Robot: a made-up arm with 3 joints. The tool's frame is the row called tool.
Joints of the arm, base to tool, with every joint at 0 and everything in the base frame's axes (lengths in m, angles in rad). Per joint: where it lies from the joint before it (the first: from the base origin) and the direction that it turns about. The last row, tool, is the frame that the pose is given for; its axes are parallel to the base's.
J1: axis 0 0 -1 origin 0 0 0.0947
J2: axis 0 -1 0 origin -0.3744 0.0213 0.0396
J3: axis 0 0 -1 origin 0.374 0.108 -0.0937
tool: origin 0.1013 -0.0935 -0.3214
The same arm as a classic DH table. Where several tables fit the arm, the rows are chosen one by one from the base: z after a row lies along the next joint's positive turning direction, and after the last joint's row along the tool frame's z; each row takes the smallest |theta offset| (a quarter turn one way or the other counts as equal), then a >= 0, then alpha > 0; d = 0 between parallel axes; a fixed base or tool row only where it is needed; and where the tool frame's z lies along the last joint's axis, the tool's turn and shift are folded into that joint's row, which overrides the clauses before.
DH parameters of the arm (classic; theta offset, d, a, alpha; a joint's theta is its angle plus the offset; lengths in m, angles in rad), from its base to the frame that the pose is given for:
base (fixed): 0.0000 0.0000 0.0000 3.1416
J1: 0.0000 -0.1343 -0.3744 -1.5708
J2: 0.0000 -0.1293 0.3740 1.5708
J3: 0.7454 0.0000 0.1379 3.1416
tool (fixed): 0.7454 -0.4151 0.0000 0.0000

